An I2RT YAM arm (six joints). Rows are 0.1 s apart.
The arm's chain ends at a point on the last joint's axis. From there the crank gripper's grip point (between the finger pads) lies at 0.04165 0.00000 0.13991 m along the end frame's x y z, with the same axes.
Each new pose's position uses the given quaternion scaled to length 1; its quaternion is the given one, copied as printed.
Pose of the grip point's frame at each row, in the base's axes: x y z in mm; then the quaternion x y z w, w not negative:
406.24 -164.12 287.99 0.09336 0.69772 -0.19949 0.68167
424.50 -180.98 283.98 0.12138 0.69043 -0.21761 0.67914
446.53 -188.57 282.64 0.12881 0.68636 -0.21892 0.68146
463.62 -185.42 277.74 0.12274 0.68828 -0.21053 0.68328
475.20 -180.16 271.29 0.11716 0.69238 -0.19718 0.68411
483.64 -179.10 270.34 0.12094 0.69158 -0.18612 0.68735
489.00 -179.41 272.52 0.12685 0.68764 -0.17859 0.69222
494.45 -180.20 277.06 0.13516 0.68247 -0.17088 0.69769
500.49 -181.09 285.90 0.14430 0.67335 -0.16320 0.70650
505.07 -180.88 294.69 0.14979 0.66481 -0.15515 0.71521
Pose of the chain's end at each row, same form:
280.58 -101.46 327.91 0.09336 0.69772 -0.19949 0.68167
302.69 -110.54 322.84 0.12138 0.69043 -0.21761 0.67914
325.13 -116.90 320.50 0.12881 0.68636 -0.21892 0.68146
340.76 -116.46 315.93 0.12274 0.68828 -0.21053 0.68328
350.65 -115.05 310.74 0.11716 0.69238 -0.19718 0.68411
358.00 -116.13 309.83 0.12094 0.69158 -0.18612 0.68735
362.54 -117.44 310.96 0.12685 0.68764 -0.17859 0.69222
367.26 -118.93 314.18 0.13516 0.68247 -0.17088 0.69769
372.30 -120.30 320.28 0.14430 0.67335 -0.16320 0.70650
375.70 -121.09 326.27 0.14979 0.66481 -0.15515 0.71521

